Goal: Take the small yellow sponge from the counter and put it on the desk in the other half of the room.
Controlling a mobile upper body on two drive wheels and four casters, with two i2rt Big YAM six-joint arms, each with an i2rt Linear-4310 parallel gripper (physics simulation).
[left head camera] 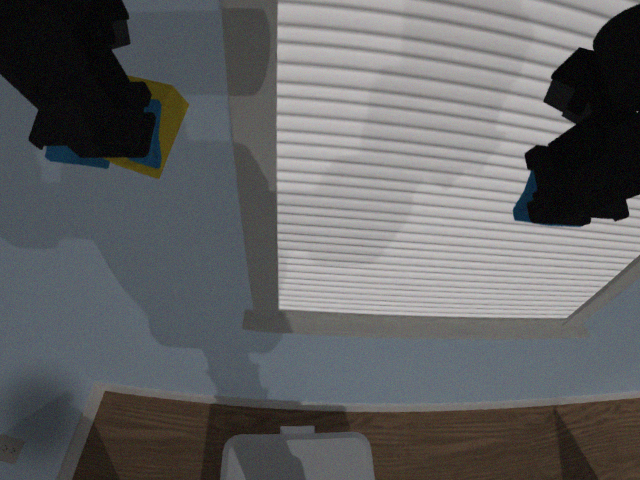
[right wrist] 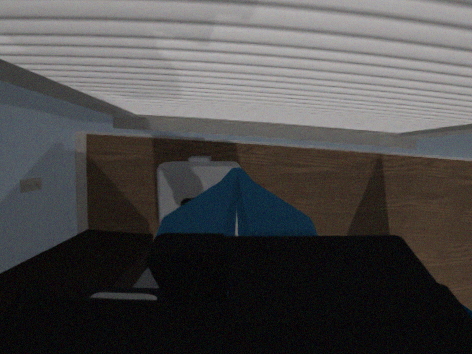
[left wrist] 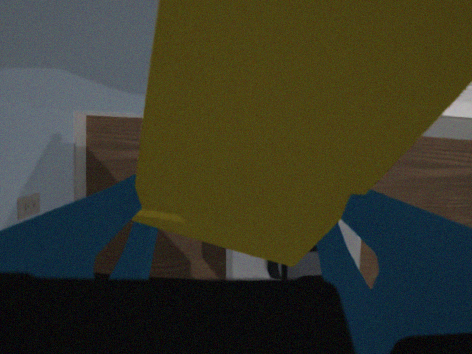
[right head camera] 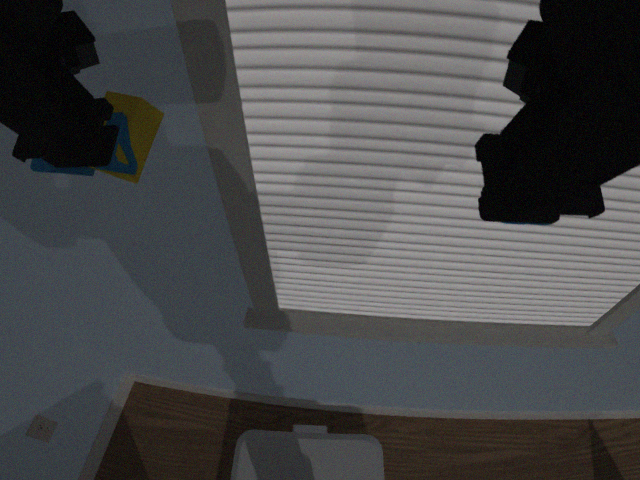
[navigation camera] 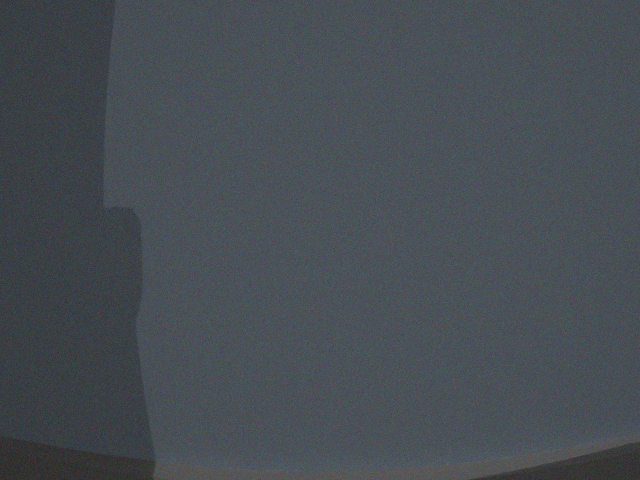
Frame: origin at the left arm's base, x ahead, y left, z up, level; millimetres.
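Seen in the pictures: left gripper, fingertip midpoint: [left head camera: 133, 163] [left wrist: 235, 178] [right head camera: 114, 170]; right gripper, fingertip midpoint: [left head camera: 515, 214] [right wrist: 236, 175] [right head camera: 487, 212].
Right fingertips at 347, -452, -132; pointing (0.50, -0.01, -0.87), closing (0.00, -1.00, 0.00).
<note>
Pixels of each thing's middle, then the offset from my right fingertips to it, as dx, dy, dz. "spot": a spot on its surface instead. Level surfaces: height alone.
- yellow sponge, body centre: [left wrist: 270, 100] [left head camera: 143, 127] [right head camera: 121, 137] +93, +441, +37
- window with white blinds, surface spot: [right head camera: 413, 155] spot: +117, +61, -5
- wooden floor, its level: dz -1278
- outlet, body centre: [left wrist: 29, 205] [left head camera: 8, 449] [right head camera: 42, 428] [right wrist: 31, 184] -140, +1141, -878
The yellow sponge [left head camera: 173, 111] [right head camera: 144, 124] [left wrist: 280, 115] is held between the blue fingertips of my left gripper [left wrist: 235, 178], high in front of the wall. In the left wrist view it fills the upper middle and sticks out beyond the fingers. My left gripper is shut on it. My right gripper [right wrist: 236, 175] is shut with its blue fingertips together and nothing between them; in the left head camera it hangs at the right, in front of the window blind. The counter and the desk do not show in these views.
A blue-grey wall [left head camera: 129, 206] [navigation camera: 361, 206] stands close ahead, with a window with white blinds [left head camera: 413, 155] [right head camera: 413, 155]. A wooden floor [left head camera: 465, 439] and a wall corner lie below, and an outlet [right head camera: 41, 427] is at lower left. My own white base [left head camera: 330, 454] shows at the bottom.
</note>
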